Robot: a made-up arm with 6 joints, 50 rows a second.
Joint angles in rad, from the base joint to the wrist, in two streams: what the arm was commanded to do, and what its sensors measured. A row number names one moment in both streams.
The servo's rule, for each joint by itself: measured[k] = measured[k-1] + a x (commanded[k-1-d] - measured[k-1]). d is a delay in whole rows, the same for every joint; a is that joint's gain. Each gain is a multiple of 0.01, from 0.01 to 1. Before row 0 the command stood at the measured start. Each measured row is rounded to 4 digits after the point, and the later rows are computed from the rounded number. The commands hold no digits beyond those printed.
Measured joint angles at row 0:
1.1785 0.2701 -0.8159 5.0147 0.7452 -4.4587
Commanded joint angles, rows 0 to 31:
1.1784 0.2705 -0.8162 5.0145 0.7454 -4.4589
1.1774 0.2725 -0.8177 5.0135 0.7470 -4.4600
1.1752 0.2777 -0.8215 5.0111 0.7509 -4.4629
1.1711 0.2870 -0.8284 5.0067 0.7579 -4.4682
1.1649 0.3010 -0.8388 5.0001 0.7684 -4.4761
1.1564 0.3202 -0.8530 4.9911 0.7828 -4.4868
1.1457 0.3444 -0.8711 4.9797 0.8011 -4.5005
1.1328 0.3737 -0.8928 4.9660 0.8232 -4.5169
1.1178 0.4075 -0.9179 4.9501 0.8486 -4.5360
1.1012 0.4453 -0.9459 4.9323 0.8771 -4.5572
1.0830 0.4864 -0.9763 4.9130 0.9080 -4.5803
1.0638 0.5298 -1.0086 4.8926 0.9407 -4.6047
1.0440 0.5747 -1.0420 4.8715 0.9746 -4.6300
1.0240 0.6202 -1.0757 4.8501 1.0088 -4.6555
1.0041 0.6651 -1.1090 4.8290 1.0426 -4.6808
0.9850 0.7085 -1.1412 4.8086 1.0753 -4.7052
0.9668 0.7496 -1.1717 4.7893 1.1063 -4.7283
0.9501 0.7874 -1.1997 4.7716 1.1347 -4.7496
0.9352 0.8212 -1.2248 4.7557 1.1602 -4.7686
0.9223 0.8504 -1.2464 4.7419 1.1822 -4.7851
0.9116 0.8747 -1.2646 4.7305 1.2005 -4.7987
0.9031 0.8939 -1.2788 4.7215 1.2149 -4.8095
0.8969 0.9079 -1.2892 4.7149 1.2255 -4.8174
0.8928 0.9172 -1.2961 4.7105 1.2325 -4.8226
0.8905 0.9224 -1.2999 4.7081 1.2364 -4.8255
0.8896 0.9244 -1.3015 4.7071 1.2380 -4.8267
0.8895 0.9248 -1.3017 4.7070 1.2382 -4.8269
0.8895 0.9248 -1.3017 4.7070 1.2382 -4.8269
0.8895 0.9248 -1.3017 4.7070 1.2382 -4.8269
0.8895 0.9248 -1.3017 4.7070 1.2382 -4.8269
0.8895 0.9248 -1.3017 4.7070 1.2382 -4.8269
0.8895 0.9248 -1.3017 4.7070 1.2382 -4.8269
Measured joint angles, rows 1 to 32:
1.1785 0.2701 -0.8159 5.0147 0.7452 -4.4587
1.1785 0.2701 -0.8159 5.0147 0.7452 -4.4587
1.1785 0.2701 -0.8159 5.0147 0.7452 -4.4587
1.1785 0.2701 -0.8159 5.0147 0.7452 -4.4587
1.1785 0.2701 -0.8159 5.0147 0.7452 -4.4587
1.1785 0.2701 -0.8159 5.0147 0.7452 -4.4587
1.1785 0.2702 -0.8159 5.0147 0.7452 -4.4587
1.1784 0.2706 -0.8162 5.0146 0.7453 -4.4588
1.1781 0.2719 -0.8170 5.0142 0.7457 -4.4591
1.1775 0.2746 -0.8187 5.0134 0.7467 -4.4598
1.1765 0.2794 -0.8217 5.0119 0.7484 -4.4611
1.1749 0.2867 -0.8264 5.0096 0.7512 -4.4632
1.1726 0.2971 -0.8331 5.0063 0.7552 -4.4662
1.1694 0.3109 -0.8421 5.0019 0.7606 -4.4703
1.1653 0.3283 -0.8535 4.9962 0.7676 -4.4756
1.1602 0.3494 -0.8674 4.9892 0.7764 -4.4821
1.1540 0.3741 -0.8837 4.9808 0.7869 -4.4900
1.1468 0.4021 -0.9024 4.9711 0.7992 -4.4992
1.1386 0.4332 -0.9233 4.9601 0.8132 -4.5097
1.1294 0.4669 -0.9462 4.9480 0.8288 -4.5214
1.1194 0.5026 -0.9706 4.9349 0.8459 -4.5342
1.1086 0.5397 -0.9962 4.9210 0.8643 -4.5479
1.0973 0.5775 -1.0225 4.9065 0.8837 -4.5623
1.0855 0.6153 -1.0491 4.8917 0.9038 -4.5773
1.0735 0.6524 -1.0755 4.8767 0.9243 -4.5926
1.0614 0.6880 -1.1011 4.8619 0.9449 -4.6080
1.0494 0.7216 -1.1256 4.8474 0.9653 -4.6233
1.0377 0.7526 -1.1486 4.8336 0.9853 -4.6382
1.0264 0.7806 -1.1697 4.8205 1.0045 -4.6525
1.0157 0.8052 -1.1887 4.8084 1.0227 -4.6661
1.0057 0.8263 -1.2054 4.7974 1.0398 -4.6789
0.9964 0.8440 -1.2198 4.7875 1.0557 -4.6907
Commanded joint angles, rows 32 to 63:
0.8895 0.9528 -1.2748 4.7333 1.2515 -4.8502
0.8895 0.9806 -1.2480 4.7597 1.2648 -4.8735
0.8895 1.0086 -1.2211 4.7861 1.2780 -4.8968
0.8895 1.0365 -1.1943 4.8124 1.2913 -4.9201
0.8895 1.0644 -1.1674 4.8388 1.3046 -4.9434
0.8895 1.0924 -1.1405 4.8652 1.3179 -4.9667
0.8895 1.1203 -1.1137 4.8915 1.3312 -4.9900
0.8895 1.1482 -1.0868 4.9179 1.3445 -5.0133
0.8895 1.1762 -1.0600 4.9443 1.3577 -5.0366
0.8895 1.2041 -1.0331 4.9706 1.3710 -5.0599
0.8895 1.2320 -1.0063 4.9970 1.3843 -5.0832
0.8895 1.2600 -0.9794 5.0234 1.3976 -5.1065
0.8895 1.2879 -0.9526 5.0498 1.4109 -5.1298
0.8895 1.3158 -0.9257 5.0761 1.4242 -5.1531
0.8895 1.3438 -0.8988 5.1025 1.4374 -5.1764
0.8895 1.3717 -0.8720 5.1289 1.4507 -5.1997
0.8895 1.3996 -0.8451 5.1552 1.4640 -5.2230
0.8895 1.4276 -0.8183 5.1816 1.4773 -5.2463
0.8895 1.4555 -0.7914 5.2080 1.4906 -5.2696
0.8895 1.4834 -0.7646 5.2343 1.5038 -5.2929
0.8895 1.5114 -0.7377 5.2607 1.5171 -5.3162
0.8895 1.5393 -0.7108 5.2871 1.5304 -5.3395
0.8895 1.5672 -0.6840 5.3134 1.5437 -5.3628
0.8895 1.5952 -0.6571 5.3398 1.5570 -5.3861
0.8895 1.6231 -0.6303 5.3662 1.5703 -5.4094
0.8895 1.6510 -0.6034 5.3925 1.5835 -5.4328
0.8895 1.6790 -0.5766 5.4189 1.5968 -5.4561
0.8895 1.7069 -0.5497 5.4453 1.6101 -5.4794
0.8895 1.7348 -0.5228 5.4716 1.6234 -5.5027
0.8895 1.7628 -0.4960 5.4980 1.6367 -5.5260
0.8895 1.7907 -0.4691 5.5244 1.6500 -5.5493
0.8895 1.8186 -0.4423 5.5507 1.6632 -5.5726
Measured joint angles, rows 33 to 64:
0.9878 0.8585 -1.2321 4.7786 1.0703 -4.7016
0.9799 0.8704 -1.2425 4.7707 1.0837 -4.7116
0.9727 0.8802 -1.2514 4.7637 1.0961 -4.7208
0.9660 0.8882 -1.2589 4.7575 1.1075 -4.7293
0.9599 0.8948 -1.2653 4.7519 1.1180 -4.7371
0.9543 0.9002 -1.2708 4.7470 1.1276 -4.7443
0.9491 0.9097 -1.2714 4.7455 1.1375 -4.7528
0.9443 0.9225 -1.2679 4.7471 1.1477 -4.7625
0.9399 0.9380 -1.2609 4.7514 1.1581 -4.7732
0.9359 0.9557 -1.2509 4.7581 1.1688 -4.7850
0.9322 0.9753 -1.2384 4.7670 1.1797 -4.7977
0.9288 0.9964 -1.2237 4.7778 1.1908 -4.8112
0.9257 1.0187 -1.2072 4.7903 1.2020 -4.8255
0.9228 1.0420 -1.1891 4.8043 1.2134 -4.8405
0.9201 1.0662 -1.1697 4.8197 1.2249 -4.8562
0.9177 1.0910 -1.1492 4.8363 1.2366 -4.8725
0.9154 1.1164 -1.1278 4.8540 1.2484 -4.8894
0.9133 1.1422 -1.1055 4.8726 1.2603 -4.9068
0.9114 1.1684 -1.0826 4.8921 1.2723 -4.9246
0.9096 1.1949 -1.0591 4.9123 1.2845 -4.9429
0.9080 1.2217 -1.0351 4.9332 1.2967 -4.9616
0.9065 1.2487 -1.0106 4.9547 1.3090 -4.9806
0.9051 1.2759 -0.9858 4.9768 1.3214 -5.0000
0.9039 1.3032 -0.9607 4.9993 1.3339 -5.0197
0.9027 1.3306 -0.9353 5.0223 1.3464 -5.0397
0.9016 1.3581 -0.9097 5.0456 1.3590 -5.0600
0.9006 1.3857 -0.8839 5.0693 1.3716 -5.0805
0.8997 1.4133 -0.8579 5.0933 1.3843 -5.1012
0.8989 1.4410 -0.8318 5.1175 1.3971 -5.1221
0.8981 1.4688 -0.8056 5.1420 1.4099 -5.1432
0.8974 1.4966 -0.7793 5.1667 1.4227 -5.1645
0.8968 1.5244 -0.7529 5.1915 1.4356 -5.1860

